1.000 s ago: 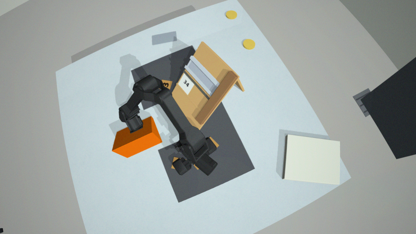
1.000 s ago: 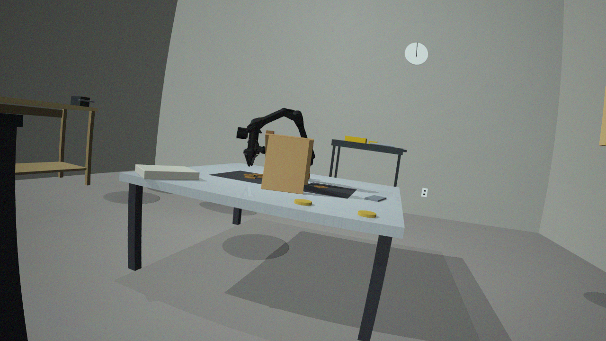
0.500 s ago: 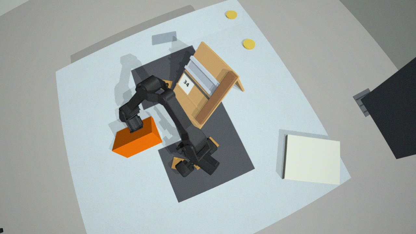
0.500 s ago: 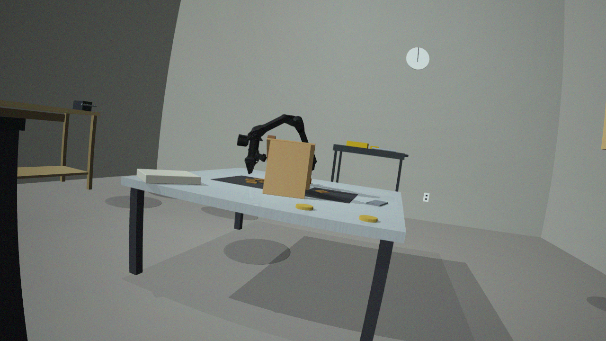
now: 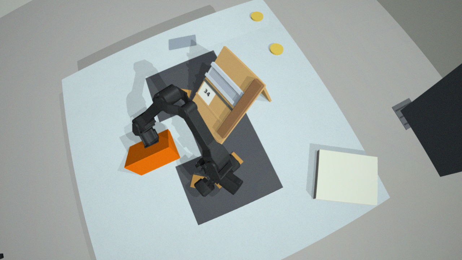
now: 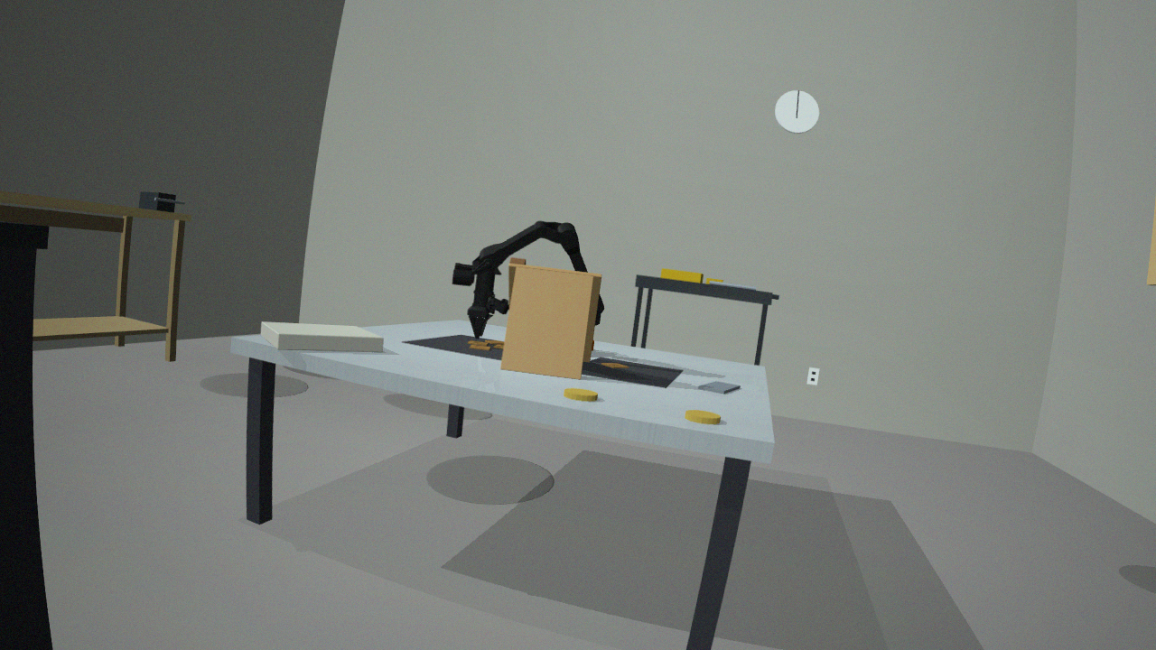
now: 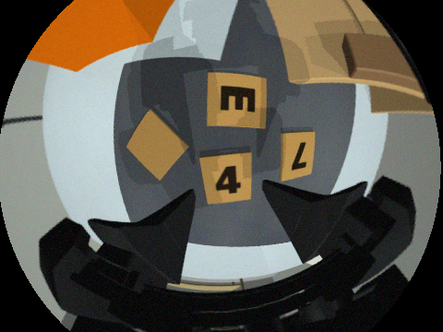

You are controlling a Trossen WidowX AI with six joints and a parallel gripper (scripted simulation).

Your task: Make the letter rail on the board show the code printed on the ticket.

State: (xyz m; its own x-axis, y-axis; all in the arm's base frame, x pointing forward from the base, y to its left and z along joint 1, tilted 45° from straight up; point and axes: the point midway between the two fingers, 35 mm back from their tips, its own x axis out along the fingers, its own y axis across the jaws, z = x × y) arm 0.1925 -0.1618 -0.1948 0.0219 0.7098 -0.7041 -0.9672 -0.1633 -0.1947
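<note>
Right now my gripper tip is 2 cm above the tile marked 4. From my gripper tip the other things lie so: white ticket: 34 cm to the left, 11 cm ahead, 9 cm above; then blank tile: 9 cm behind, 3 cm to the left, 2 cm below; then tile marked 3: 44 cm to the left, 2 cm below, 2 cm ahead.
</note>
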